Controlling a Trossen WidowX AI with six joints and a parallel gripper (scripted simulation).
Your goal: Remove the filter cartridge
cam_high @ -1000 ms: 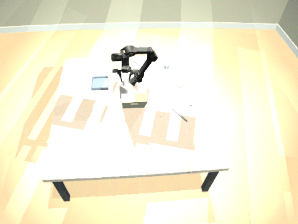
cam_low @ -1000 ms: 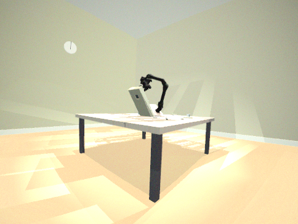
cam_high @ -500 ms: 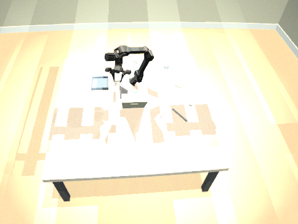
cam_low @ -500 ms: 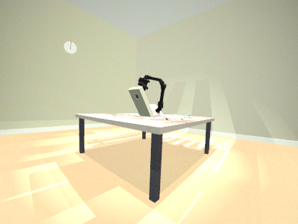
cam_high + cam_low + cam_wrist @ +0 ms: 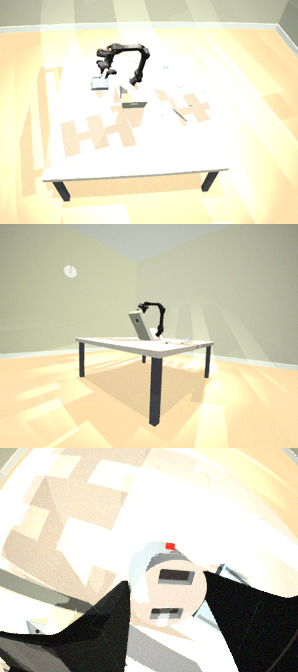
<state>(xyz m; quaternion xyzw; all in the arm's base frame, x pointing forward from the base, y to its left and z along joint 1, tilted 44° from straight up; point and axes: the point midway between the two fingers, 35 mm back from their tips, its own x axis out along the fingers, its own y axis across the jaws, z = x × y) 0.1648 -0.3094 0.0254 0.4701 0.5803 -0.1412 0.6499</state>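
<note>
Right now my gripper tip is 26 cm above the grey-rimmed tray, 21 cm past it and 7 cm to the left of it. From my gripper tip the other things lie so: round white filter cartridge (right at my gripper tip); small white cylinder (55 cm to the left, 44 cm behind, 25 cm below); service panel (23 cm to the left, 16 cm ahead, 10 cm below).
</note>
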